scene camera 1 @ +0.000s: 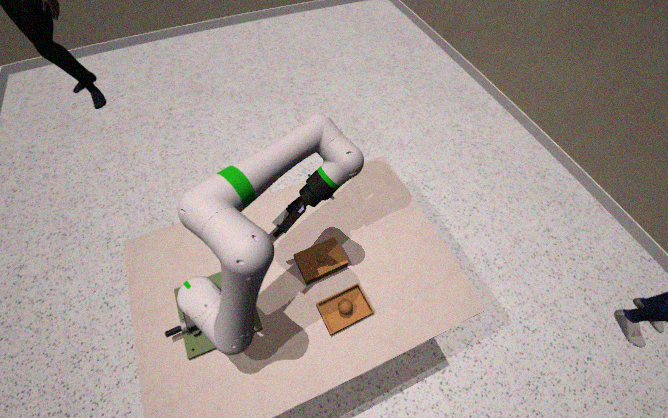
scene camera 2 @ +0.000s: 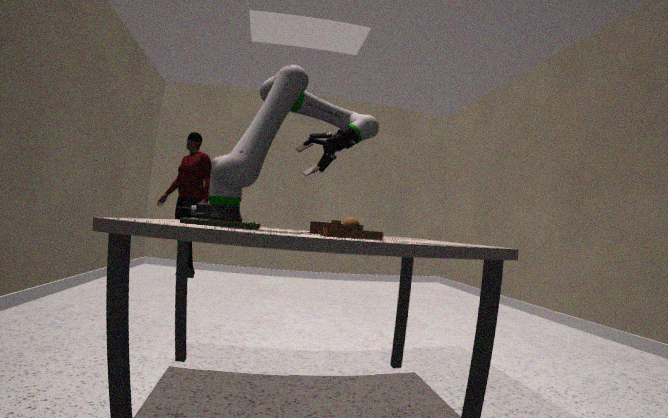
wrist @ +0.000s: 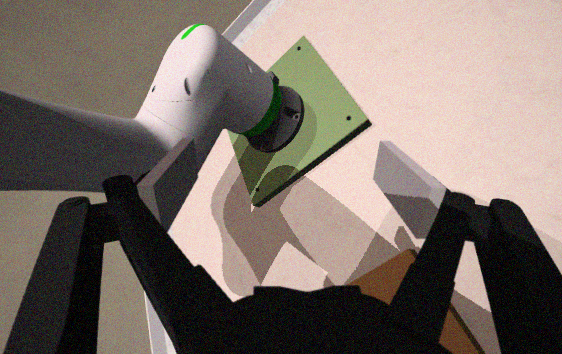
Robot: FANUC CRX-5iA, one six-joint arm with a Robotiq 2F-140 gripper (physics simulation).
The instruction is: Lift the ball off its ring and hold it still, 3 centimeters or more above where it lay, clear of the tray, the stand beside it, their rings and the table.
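Frame: origin at the arm's base, x right, y back, z down, level; centimetres.
Seen in the pictures: gripper, fingertip midpoint: [scene camera 1: 271, 232] [scene camera 2: 300, 162] [wrist: 287, 159]; arm's base, link origin: [scene camera 2: 223, 220] [wrist: 274, 120].
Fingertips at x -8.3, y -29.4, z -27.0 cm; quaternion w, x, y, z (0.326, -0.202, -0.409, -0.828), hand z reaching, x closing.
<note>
Offsets run from my fingertips to a thing's middle.
The ball @(dx +28.5, dy -15.8, dz +25.1 cm) [scene camera 1: 345, 306] [scene camera 2: 351, 223] is orange-brown and rests inside the shallow, walled tray @(dx +28.5, dy -15.8, dz +27.7 cm) [scene camera 1: 331, 321] [scene camera 2: 372, 235]. Its ring cannot be made out under it. The stand [scene camera 1: 309, 270] [scene camera 2: 316, 227] is a darker brown box beside the tray, partly shaded; its ring is too dim to tell clearly. A brown corner, seemingly of the stand [wrist: 382, 280], shows behind the right finger in the wrist view. The ball does not show in that view. My gripper [scene camera 1: 278, 227] [scene camera 2: 307, 159] [wrist: 287, 159] is wide open and empty, high above the table, tilted toward the arm's base.
The arm's green base plate [scene camera 1: 200, 347] [wrist: 325, 85] lies on the table [scene camera 1: 425, 280] [scene camera 2: 450, 248], left of the tray and stand in scene camera 1. The arm arches high over the table. A person in red [scene camera 2: 194, 172] stands behind the table.
</note>
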